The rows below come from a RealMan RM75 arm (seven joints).
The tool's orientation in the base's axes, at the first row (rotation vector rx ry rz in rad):
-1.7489 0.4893 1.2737
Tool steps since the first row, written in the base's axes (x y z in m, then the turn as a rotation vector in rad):
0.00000 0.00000 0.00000 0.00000 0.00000 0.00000
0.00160 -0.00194 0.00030 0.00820 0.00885 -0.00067
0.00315 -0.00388 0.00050 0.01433 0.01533 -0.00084
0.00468 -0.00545 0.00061 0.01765 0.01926 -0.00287
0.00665 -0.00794 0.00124 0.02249 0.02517 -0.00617
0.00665 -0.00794 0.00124 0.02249 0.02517 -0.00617
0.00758 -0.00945 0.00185 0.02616 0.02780 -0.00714
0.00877 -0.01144 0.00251 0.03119 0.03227 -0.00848
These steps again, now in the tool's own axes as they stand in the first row. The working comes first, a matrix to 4 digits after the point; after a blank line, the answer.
The tool's axes in the first row as the columns of a matrix, in the base's axes (used below as rounded here):
0.3934 -0.7368 -0.5498
0.1792 -0.5251 0.8320
-0.9017 -0.4258 -0.0745

0.00000 0.00000 0.00000 0.00000 0.00000 0.00000
0.00001 -0.00029 -0.00252 0.00542 -0.01040 0.00290
0.00009 -0.00050 -0.00500 0.00914 -0.01825 0.00494
0.00031 -0.00085 -0.00715 0.01298 -0.02190 0.00653
0.00008 -0.00126 -0.01035 0.01892 -0.02716 0.00904
0.00008 -0.00126 -0.01035 0.01892 -0.02716 0.00904
-0.00038 -0.00141 -0.01217 0.02171 -0.03083 0.00928
-0.00086 -0.00152 -0.01453 0.02570 -0.03631 0.01033

